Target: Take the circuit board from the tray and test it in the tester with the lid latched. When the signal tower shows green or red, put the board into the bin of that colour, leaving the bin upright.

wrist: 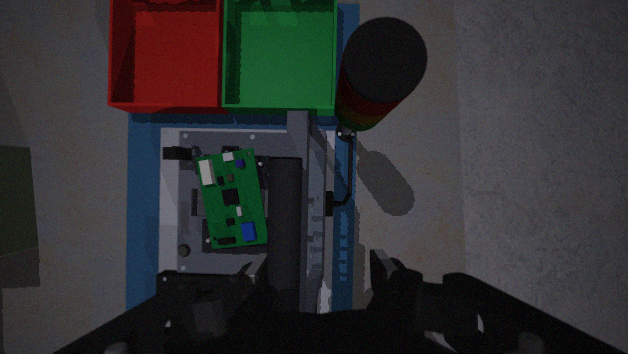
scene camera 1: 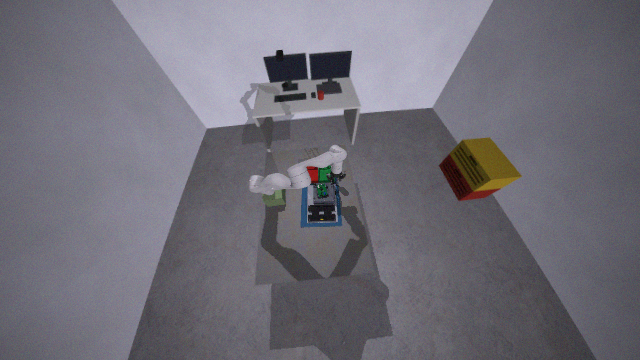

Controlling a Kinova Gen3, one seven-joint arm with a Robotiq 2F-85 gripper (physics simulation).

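Frame: origin at the arm's base, x back, y right, z up, level; millimetres.
Where they show: gripper, fingertip midpoint: (wrist: 321,268) (scene camera 1: 335,181).
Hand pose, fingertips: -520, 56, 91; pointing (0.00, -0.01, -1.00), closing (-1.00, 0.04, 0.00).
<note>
Things, the pixels of their centre, and the offset from my fingertips, as dx, dy, dz. "pt": a spot on its surface instead. Level surfaces: height alone.
- green circuit board, body centre: (wrist: 230,200) (scene camera 1: 321,189) +103, -32, -166
- grey tester, surface spot: (wrist: 200,262) pt +155, +43, -190
- dark cylindrical bar, surface spot: (wrist: 285,225) pt +14, -31, +32
- black latch block, surface spot: (wrist: 176,153) pt +150, -89, -145
- red bin, body centre: (wrist: 172,52) (scene camera 1: 310,174) +185, -236, -225
- green bin, body centre: (wrist: 281,52) (scene camera 1: 326,174) +36, -220, -225
- black tray, surface spot: (scene camera 1: 321,214) pt +134, +162, -220
- blue mat, surface height: dz -248
The green circuit board (scene camera 1: 322,190) (wrist: 231,200) lies askew on the grey tester (wrist: 200,262), turned relative to its dark nest. The tester's lid (wrist: 312,210) stands raised on the right, seen nearly edge-on, with a dark cylindrical bar (wrist: 285,225) along its left side. A black latch block (wrist: 176,153) sits at the tester's left. My gripper (scene camera 1: 336,176) (wrist: 321,268) is open with nothing between its fingers; in the wrist view its fingertips are either side of the lid. The signal tower (wrist: 380,70) shows dark red, yellow and green bands, none clearly lit.
The red bin (scene camera 1: 312,174) (wrist: 175,60) and green bin (scene camera 1: 325,174) (wrist: 287,62) stand upright side by side behind the tester. The black tray (scene camera 1: 321,214) is at the front of the blue mat (scene camera 1: 303,220) (wrist: 135,200). A green block (scene camera 1: 274,199) (wrist: 15,200) stands left.
</note>
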